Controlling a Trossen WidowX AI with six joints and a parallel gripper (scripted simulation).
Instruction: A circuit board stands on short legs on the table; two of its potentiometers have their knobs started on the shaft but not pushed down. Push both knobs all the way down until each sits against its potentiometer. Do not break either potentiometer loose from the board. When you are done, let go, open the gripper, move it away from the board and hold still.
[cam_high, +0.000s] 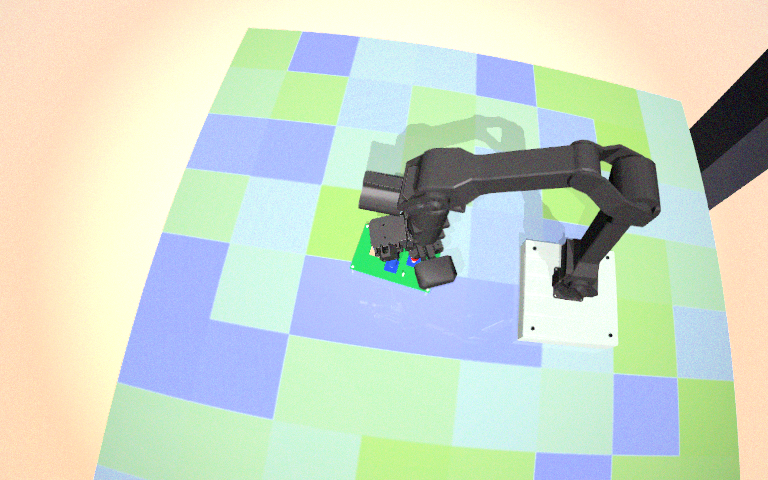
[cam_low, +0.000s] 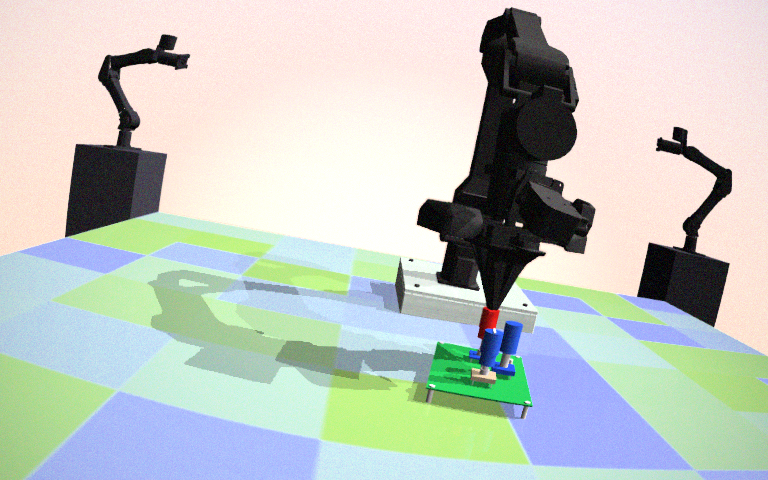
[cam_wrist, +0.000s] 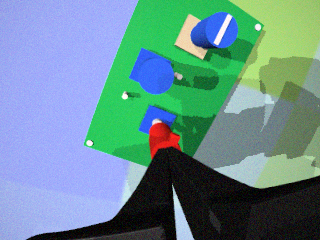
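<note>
The red knob is 10 mm below my gripper tip.
</note>
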